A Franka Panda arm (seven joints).
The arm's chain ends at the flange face. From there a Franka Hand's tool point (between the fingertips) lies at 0.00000 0.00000 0.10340 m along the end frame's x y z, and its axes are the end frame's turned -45 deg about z.
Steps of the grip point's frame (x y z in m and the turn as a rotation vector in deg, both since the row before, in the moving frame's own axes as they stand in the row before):
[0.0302 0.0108 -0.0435 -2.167 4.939 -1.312]
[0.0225 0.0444 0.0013 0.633 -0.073 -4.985]
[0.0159 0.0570 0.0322 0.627 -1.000 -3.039]
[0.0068 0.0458 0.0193 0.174 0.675 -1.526]
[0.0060 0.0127 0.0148 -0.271 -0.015 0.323]
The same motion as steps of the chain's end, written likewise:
[0.0200 -0.0101 -0.0430 1.960 5.025 -1.312]
[0.0482 0.0162 0.0013 0.396 -0.499 -4.985]
[0.0536 0.0285 0.0322 -0.264 -1.150 -3.039]
[0.0366 0.0287 0.0193 0.600 0.354 -1.526]
[0.0129 0.0044 0.0148 -0.202 0.181 0.323]

